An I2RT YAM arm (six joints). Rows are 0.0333 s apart.
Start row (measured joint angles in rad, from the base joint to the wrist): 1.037, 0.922, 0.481, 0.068, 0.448, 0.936
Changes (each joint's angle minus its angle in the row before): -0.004, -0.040, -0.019, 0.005, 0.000, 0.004; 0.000, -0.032, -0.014, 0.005, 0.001, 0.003; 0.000, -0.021, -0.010, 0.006, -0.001, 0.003; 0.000, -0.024, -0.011, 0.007, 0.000, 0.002; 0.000, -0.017, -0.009, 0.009, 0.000, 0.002; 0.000, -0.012, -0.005, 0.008, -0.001, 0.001; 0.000, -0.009, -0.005, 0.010, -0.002, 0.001
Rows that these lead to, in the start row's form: 1.033, 0.882, 0.462, 0.073, 0.448, 0.940; 1.033, 0.850, 0.448, 0.078, 0.449, 0.943; 1.033, 0.829, 0.438, 0.084, 0.448, 0.946; 1.033, 0.805, 0.427, 0.091, 0.448, 0.948; 1.033, 0.788, 0.418, 0.100, 0.448, 0.950; 1.033, 0.776, 0.413, 0.108, 0.447, 0.951; 1.033, 0.767, 0.408, 0.118, 0.445, 0.952
